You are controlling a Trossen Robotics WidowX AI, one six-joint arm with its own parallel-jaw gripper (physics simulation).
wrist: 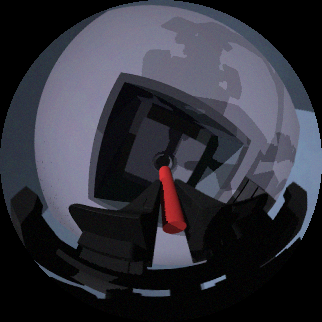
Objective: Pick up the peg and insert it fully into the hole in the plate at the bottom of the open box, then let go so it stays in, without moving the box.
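Frame: origin at the arm's base, x left, y up, z ahead, level; metres.
Seen in the pictures: gripper, fingertip midpoint: [166,183].
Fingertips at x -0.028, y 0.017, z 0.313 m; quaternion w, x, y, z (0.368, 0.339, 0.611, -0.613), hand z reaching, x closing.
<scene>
Pixels of each thing's top centre, then the offset from my fingertips to it. "spot": a spot on its surface instead. Level surfaces: height alone.
- red peg, top centre: [171,227] dx +0.000, dy +0.051, dz -0.001 m
- open box, surface spot: [96,165] spot: dx +0.026, dy -0.005, dz +0.073 m
- plate, top centre: [162,162] dx -0.003, dy -0.041, dz +0.006 m
- pale table, surface height: dy -0.102 m
The red peg [172,205] is held between the two black fingers of my gripper [166,183], which is shut on it. Its far end points down into the open box [96,165], toward the plate [142,152] at the bottom. The hole [162,160] shows as a dark round opening with a ring around it, right beside the peg's far tip in the wrist view. The peg tip covers the lower edge of the ring. Whether the tip touches the ring or is above it cannot be told. The fingertips overlap the box's near side in the view.
The box walls rise around the plate on all sides. A dark grooved block [247,192] stands on the pale table [75,115] at the right, partly hidden by the right finger. Shadows of the arm and gripper fall across the table and into the box.
</scene>
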